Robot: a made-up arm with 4 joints.
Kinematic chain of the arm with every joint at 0, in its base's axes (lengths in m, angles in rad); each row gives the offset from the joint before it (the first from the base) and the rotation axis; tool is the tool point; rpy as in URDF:
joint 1: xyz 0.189 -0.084 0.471 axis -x
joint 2: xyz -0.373 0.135 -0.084 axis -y
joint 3: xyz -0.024 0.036 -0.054 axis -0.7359 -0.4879 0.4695
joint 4: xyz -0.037 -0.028 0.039 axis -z
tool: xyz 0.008 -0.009 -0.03 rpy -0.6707 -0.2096 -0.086
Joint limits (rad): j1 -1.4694..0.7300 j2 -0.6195..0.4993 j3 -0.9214..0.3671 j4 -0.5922..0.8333
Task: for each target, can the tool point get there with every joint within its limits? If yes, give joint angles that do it. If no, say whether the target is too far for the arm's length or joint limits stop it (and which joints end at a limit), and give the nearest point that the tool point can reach.
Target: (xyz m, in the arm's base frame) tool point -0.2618 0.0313 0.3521
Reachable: yes | joints 0.1706 -0.4710 -0.2374 0.6198
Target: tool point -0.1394 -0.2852 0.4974
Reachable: no: joint limits stop it (at a limit: joint 1, joint 2, joint 3) | nearest point -0.2133 -0.0853 0.2772 | short by 0.306 m
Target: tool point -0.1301 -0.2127 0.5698
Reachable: no: joint limits stop it (at a limit: joint 1, joint 2, joint 3) | nearest point -0.2525 0.0127 0.5900 | short by 0.257 m
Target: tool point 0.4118 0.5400 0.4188
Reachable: no: too far | nearest point -0.2114 0.1308 0.4530 | short by 0.746 m
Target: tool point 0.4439 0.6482 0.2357
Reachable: no: too far | nearest point -0.2115 0.1213 0.4050 | short by 0.858 m
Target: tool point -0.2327 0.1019 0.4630
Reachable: yes | joints -0.7237 0.0394 0.1371 -0.0955
